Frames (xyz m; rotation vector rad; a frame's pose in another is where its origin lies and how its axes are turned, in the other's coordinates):
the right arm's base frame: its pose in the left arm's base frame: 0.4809 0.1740 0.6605 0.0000 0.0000 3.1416
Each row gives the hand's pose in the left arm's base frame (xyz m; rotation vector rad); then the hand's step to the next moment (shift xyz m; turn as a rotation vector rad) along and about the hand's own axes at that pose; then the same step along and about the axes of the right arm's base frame.
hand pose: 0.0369 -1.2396 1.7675 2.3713 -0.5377 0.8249
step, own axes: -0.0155 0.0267 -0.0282 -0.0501 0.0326 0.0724
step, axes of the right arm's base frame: 0.0377 -0.0002 0.0182 0.0225 0.0609 -0.0678
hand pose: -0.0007 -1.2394 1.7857 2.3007 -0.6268 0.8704
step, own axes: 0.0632 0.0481 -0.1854 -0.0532 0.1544 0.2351
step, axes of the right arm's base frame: 0.0655 -0.0762 0.1749 0.0286 0.2558 -0.1253
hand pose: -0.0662 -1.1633 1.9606 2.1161 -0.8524 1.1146
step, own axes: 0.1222 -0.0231 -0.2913 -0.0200 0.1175 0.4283
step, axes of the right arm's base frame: 0.0673 -0.1982 0.2377 -0.1063 0.3848 -0.1956
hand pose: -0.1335 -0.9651 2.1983 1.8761 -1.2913 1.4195
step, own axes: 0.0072 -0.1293 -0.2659 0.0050 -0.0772 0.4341
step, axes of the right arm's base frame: 0.0170 -0.2668 0.1264 -0.2796 0.3104 -0.1410
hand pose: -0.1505 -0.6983 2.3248 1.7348 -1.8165 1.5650
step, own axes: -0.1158 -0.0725 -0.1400 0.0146 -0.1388 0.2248
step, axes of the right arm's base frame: -0.0231 -0.1937 0.0149 -0.2212 0.1448 -0.0112
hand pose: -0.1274 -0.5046 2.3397 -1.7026 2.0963 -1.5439
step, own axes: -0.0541 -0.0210 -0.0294 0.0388 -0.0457 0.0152
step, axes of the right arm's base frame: -0.0203 -0.0618 0.0010 -0.0260 0.0349 0.0439
